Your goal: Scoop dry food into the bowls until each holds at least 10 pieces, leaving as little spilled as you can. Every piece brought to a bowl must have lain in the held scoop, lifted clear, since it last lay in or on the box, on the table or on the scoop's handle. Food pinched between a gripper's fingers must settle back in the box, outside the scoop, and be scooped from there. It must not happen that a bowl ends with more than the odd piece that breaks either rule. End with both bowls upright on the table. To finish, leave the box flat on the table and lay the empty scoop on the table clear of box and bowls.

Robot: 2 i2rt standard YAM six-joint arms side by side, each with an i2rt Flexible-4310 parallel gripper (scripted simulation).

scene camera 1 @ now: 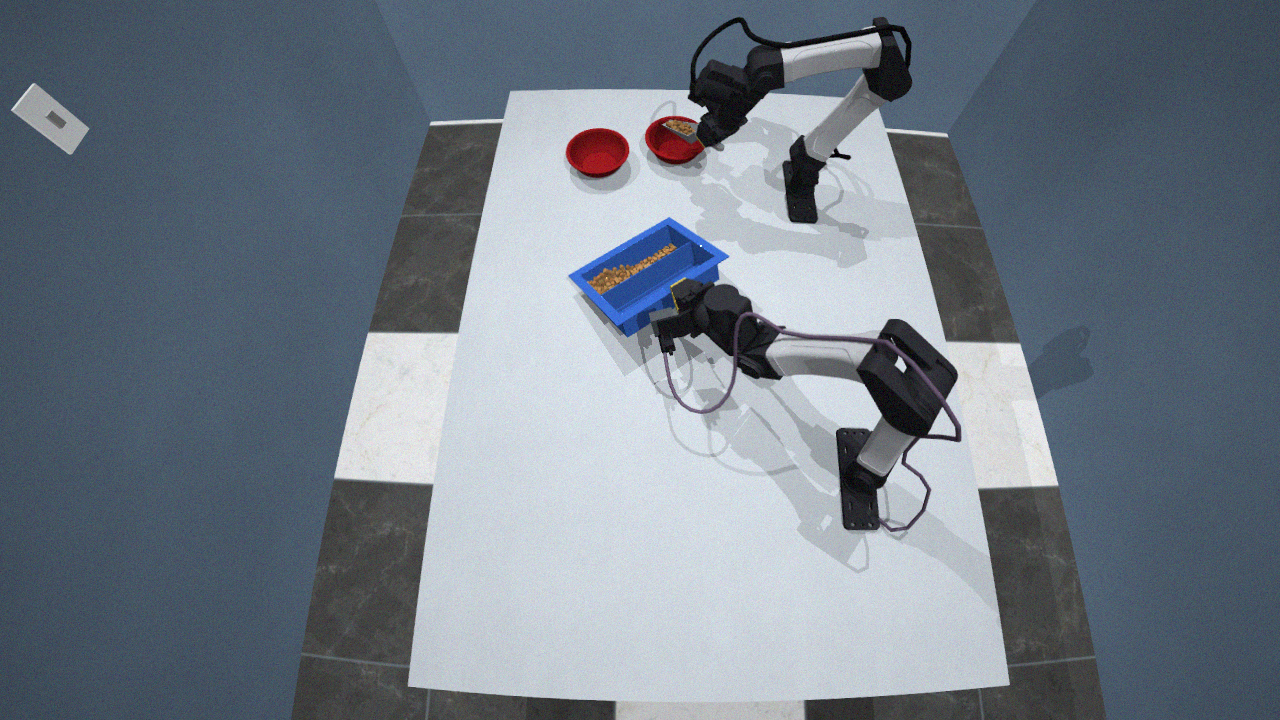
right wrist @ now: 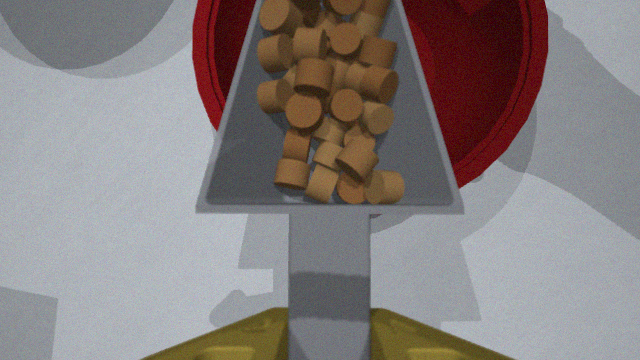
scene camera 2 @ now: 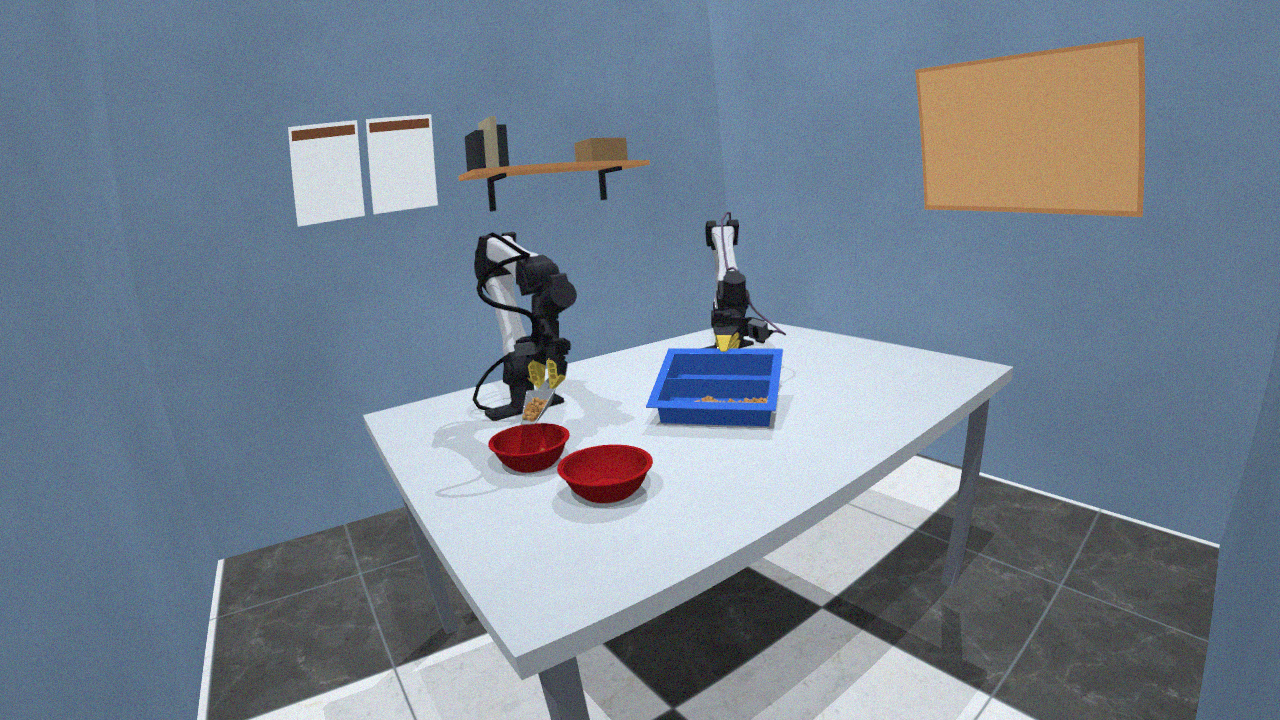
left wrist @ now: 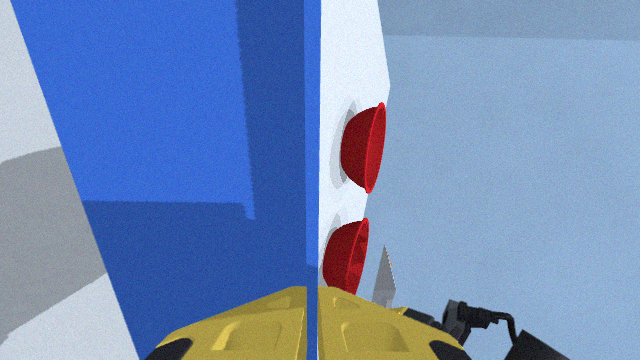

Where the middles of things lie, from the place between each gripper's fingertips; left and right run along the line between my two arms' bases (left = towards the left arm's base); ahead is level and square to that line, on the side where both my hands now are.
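From my right hand, the blue box (scene camera 2: 687, 374) is 34 cm to the left, 15 cm ahead and 5 cm below. As for the grey scoop (right wrist: 329, 244), my right hand is 1 cm above it, 3 cm to the left of it and 3 cm short of it.
That scoop is 44 cm to the right of my left hand (scene camera 1: 672, 286), 2 cm below it and 7 cm behind it. The box is 5 cm ahead of my left hand, 7 cm to the right of it and 5 cm below it.
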